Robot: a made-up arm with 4 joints.
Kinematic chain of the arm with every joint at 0, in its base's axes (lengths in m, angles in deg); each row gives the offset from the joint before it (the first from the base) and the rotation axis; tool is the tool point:
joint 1: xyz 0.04 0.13 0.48 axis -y
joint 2: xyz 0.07 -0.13 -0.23 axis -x
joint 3: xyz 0.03 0 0.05 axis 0.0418 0.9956 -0.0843
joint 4: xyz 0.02 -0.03 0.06 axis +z
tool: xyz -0.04 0 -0.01
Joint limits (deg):
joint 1: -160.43..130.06
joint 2: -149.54..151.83
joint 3: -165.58..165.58
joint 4: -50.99..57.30
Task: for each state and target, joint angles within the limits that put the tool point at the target. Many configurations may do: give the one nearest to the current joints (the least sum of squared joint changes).
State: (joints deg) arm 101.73 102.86 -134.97 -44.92
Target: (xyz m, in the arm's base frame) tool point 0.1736 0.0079 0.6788
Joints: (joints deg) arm 127.42 114.87 -146.72 -50.99
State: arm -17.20 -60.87 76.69 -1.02
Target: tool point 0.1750 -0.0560 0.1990
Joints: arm -2.76 -93.56 105.24 6.10
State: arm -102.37 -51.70 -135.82 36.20
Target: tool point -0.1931 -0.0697 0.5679
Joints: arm -124.86 -33.44 -121.15 48.23
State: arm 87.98 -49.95 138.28 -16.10
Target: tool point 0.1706 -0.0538 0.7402
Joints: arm 122.97 -66.30 125.82 4.57
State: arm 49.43 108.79 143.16 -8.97
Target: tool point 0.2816 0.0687 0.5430
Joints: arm 68.45 105.82 104.89 14.16
